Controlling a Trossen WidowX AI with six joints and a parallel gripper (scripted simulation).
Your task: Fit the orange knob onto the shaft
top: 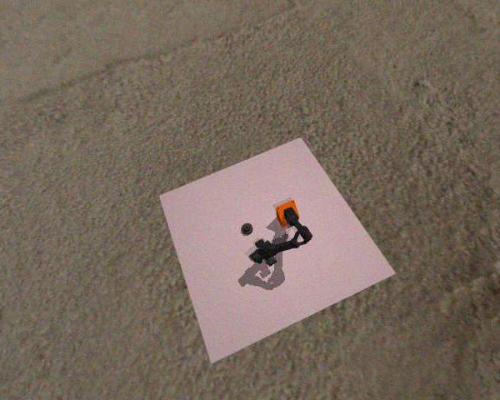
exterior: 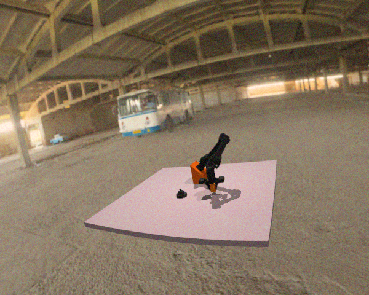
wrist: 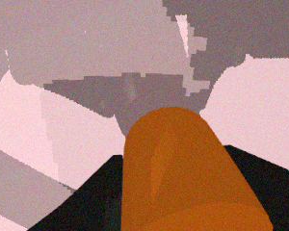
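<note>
My gripper tip is 25 cm to the left of the round pedestal, 5 cm short of it and 1 cm below it. The rest, counted from my gripper tip: orange knob (2 cm above).
</note>
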